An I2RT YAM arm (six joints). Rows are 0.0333 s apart.
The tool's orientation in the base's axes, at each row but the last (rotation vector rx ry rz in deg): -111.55 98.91 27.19; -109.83 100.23 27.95; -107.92 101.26 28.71; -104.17 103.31 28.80; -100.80 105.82 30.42; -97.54 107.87 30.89; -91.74 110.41 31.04; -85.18 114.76 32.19; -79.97 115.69 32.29; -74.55 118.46 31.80; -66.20 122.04 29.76; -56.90 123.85 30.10
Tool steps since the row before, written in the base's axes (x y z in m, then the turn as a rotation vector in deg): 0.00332 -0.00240 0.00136 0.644 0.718 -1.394; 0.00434 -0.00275 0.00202 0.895 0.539 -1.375; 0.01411 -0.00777 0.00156 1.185 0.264 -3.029; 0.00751 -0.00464 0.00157 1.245 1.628 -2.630; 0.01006 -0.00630 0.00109 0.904 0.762 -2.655; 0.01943 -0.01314 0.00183 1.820 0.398 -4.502; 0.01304 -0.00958 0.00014 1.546 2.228 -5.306; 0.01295 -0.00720 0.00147 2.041 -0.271 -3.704; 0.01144 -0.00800 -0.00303 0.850 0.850 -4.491; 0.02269 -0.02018 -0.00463 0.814 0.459 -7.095; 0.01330 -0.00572 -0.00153 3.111 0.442 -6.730; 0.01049 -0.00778 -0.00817 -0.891 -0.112 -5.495
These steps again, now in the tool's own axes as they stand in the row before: 0.00166 -0.00327 -0.00227 0.282 -0.511 1.592; 0.00157 -0.00440 -0.00294 0.445 -0.753 1.489; 0.00659 -0.01398 -0.00481 1.658 -0.851 2.679; 0.00308 -0.00776 -0.00328 0.331 -0.915 3.189; 0.00416 -0.01056 -0.00365 1.031 -0.639 2.641; 0.00793 -0.02096 -0.00715 2.426 -1.477 3.959; 0.00550 -0.01469 -0.00398 1.616 -0.802 5.679; 0.00139 -0.01449 -0.00311 2.226 -2.012 2.992; 0.00457 -0.01353 -0.00022 2.320 -0.503 3.997; 0.00898 -0.02921 -0.00315 4.400 -0.692 5.601; -0.00087 -0.01435 0.00232 3.236 -2.630 6.146; 0.00492 -0.01361 0.00528 4.485 0.223 3.291
